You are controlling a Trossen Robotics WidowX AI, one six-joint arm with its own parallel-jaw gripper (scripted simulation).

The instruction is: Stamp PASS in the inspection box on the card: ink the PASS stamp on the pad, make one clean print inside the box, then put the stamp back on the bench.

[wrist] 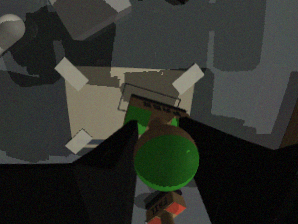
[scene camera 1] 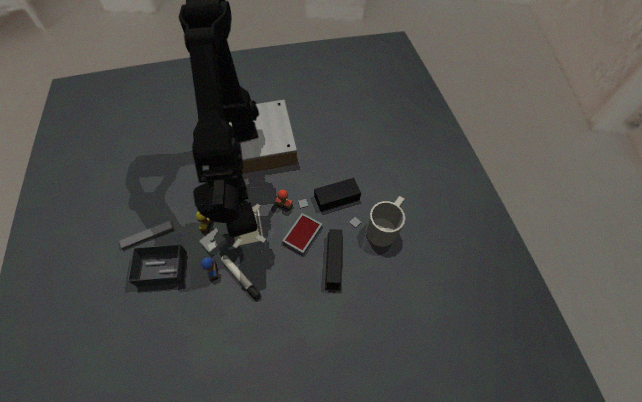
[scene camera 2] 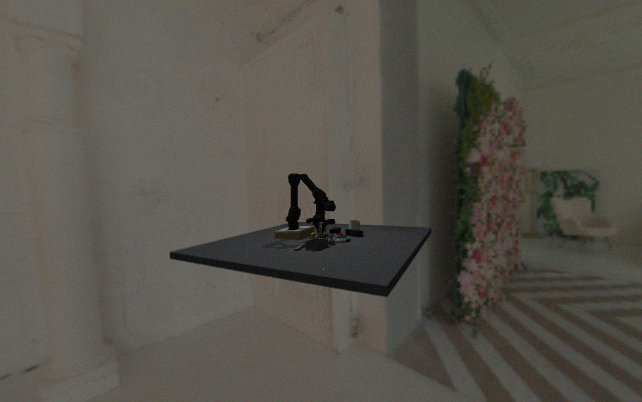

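Observation:
Visible: a black bar (scene camera 1: 334,244), out of frame in the wrist view, and a green-knobbed stamp (wrist: 165,157). My gripper (scene camera 1: 240,212) is in sight; the wrist camera likewise shows the gripper (wrist: 158,125).

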